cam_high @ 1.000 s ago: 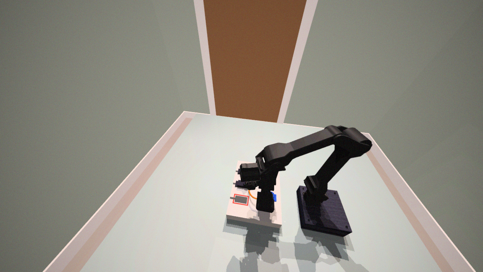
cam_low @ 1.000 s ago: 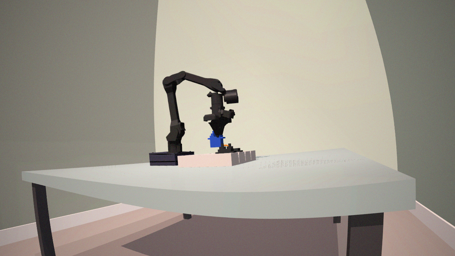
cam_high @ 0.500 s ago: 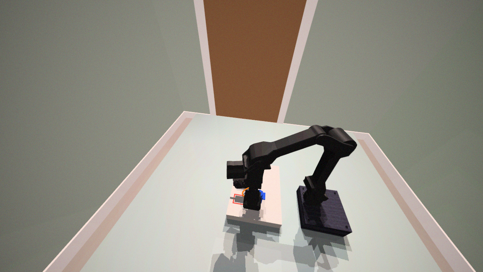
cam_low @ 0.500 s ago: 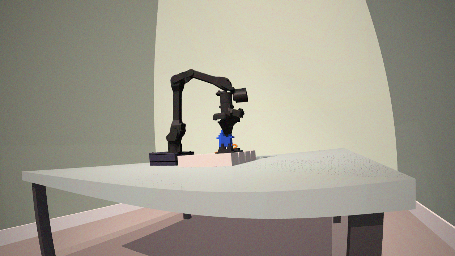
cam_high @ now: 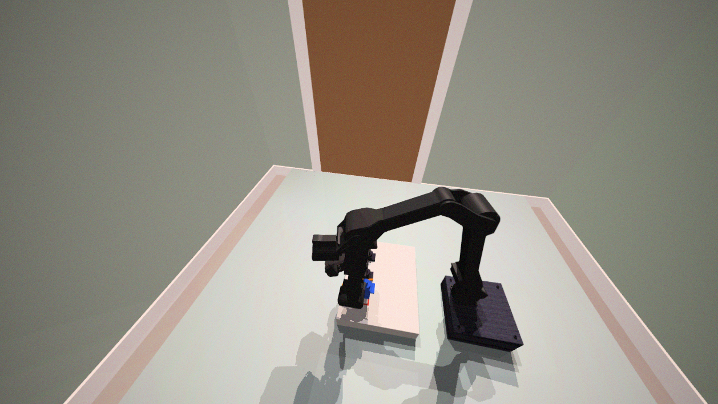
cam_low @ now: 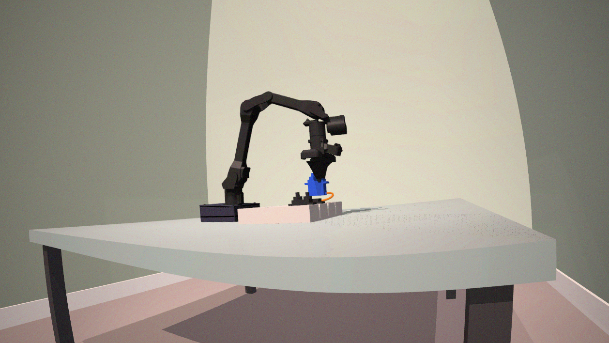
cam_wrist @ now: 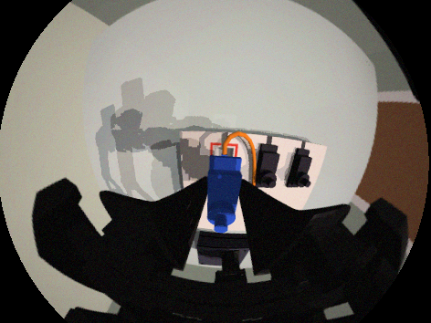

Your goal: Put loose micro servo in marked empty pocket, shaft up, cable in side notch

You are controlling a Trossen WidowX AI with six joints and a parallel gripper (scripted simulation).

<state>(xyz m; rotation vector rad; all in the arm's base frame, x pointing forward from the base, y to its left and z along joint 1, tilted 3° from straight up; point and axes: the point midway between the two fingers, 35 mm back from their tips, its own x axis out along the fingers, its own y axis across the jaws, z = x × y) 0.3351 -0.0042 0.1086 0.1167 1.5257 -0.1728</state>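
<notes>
Now: gripper tip 130 mm past the pale deck, 100 mm above it and 50 mm to the left of it.
</notes>
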